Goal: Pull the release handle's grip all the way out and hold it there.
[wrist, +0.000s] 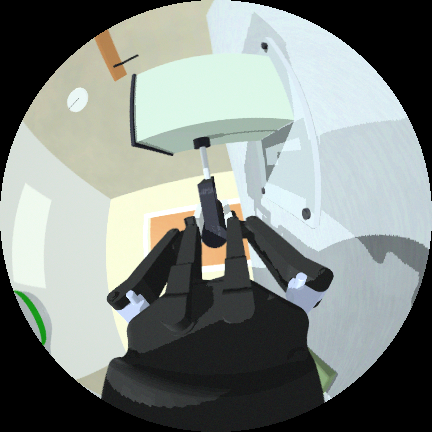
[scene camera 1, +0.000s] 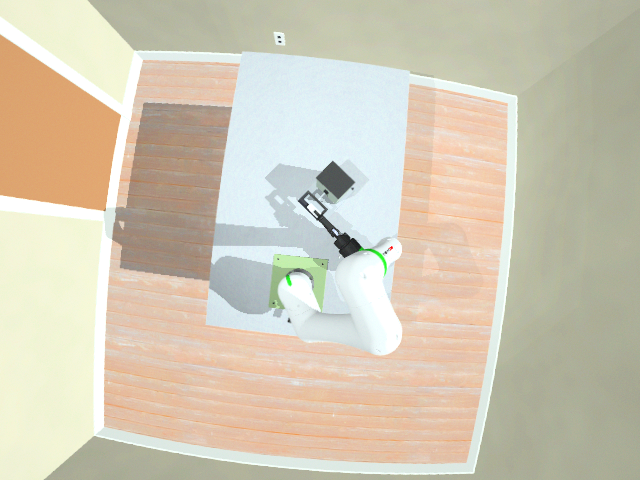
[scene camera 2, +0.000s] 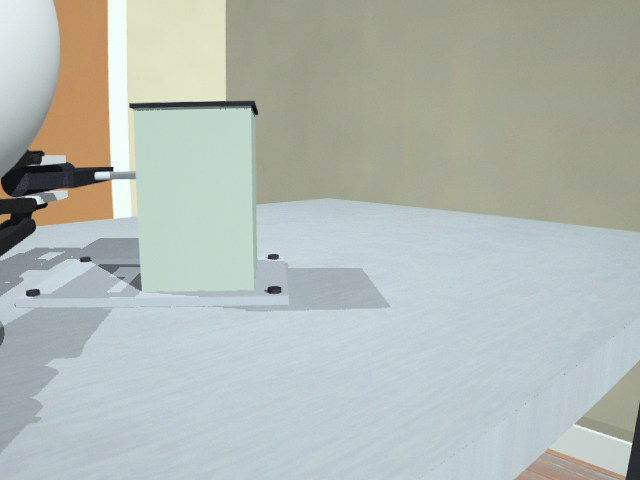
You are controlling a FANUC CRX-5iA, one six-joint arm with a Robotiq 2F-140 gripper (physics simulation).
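Note:
The release handle is a dark frame with a grip bar (scene camera 1: 303,202) (scene camera 2: 25,181) (wrist: 213,235) at its outer end. A grey rod (scene camera 2: 123,175) (wrist: 204,161) joins it to a pale green housing (scene camera 2: 196,201) (wrist: 215,95) with a dark lid (scene camera 1: 334,178). A length of rod shows between handle and housing, with a lighter section by the handle. My gripper (scene camera 1: 313,209) (scene camera 2: 53,178) (wrist: 213,209) is shut on the grip, its light pads on either side of the bar. The pads partly hide behind the handle in the wrist view.
The housing stands on a bolted base plate (scene camera 2: 206,299) (wrist: 315,155) on the light grey table (scene camera 1: 310,103) (scene camera 2: 361,372). The white arm (scene camera 1: 372,310) rises from a green mounting plate (scene camera 1: 278,264) (wrist: 324,372). The table's edge shows at lower right in scene camera 2.

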